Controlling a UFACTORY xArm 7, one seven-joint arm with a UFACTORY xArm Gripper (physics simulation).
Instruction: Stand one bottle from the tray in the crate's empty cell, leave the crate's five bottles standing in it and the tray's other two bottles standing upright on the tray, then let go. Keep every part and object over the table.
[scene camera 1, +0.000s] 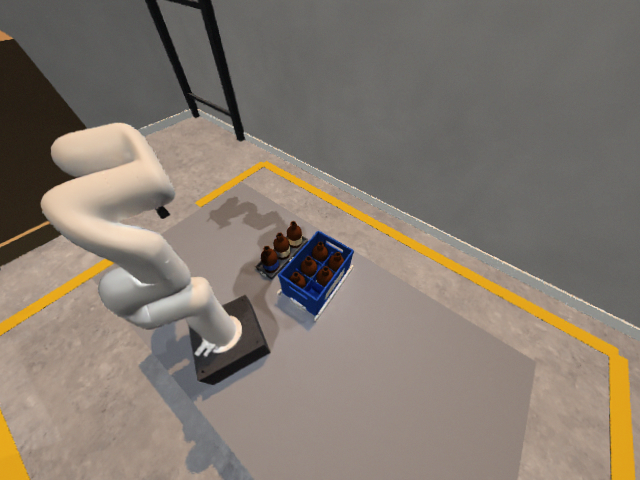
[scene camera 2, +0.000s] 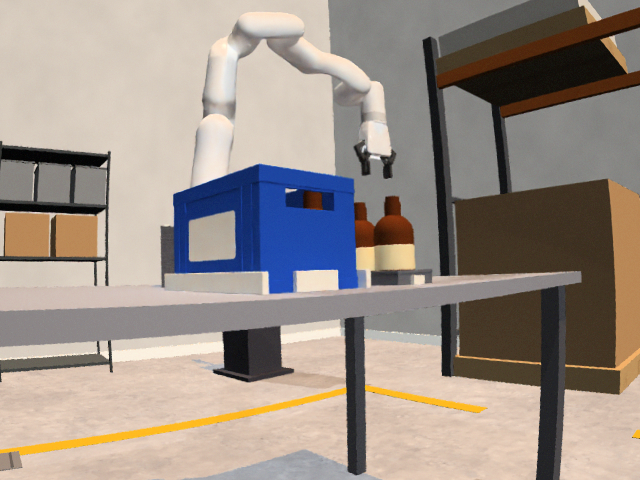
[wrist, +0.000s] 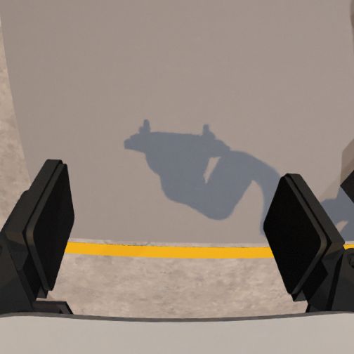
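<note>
The blue crate stands on the table. Five brown bottles stand in it; its empty cell is at the near corner in scene camera 1. Beside it, the dark tray carries three upright bottles in a row: one with a blue label, a middle one with a cream label and an end one with a cream label. My gripper is open and empty, high over the table. Scene camera 1 mostly hides it behind the arm.
White strips border the crate's foot. The arm's dark base stands near the crate and tray. In the wrist view, the arm's shadow lies on the table top, and the table's edge runs above a yellow floor line.
</note>
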